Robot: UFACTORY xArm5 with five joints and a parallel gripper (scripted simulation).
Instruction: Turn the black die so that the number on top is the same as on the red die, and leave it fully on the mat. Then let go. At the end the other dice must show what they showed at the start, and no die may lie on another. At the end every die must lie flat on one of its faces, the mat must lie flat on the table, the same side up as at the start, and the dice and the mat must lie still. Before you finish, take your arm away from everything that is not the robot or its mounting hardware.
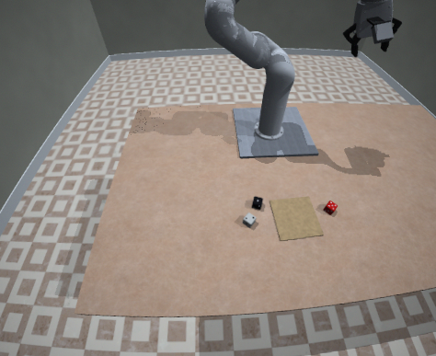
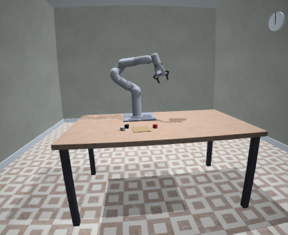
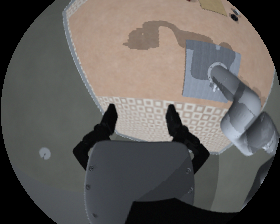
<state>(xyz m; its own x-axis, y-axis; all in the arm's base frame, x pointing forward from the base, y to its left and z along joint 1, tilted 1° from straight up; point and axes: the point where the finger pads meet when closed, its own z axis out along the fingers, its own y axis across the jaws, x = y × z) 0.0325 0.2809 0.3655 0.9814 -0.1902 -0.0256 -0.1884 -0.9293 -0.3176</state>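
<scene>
Right now the grey die is 38 cm ahead of my hand, 43 cm to the right of it and 36 cm below it. Round my hand: red die (36 cm ahead, 15 cm to the right, 36 cm below); then tan mat (38 cm ahead, 28 cm to the right, 38 cm below); then black die (32 cm ahead, 39 cm to the right, 36 cm below).
</scene>
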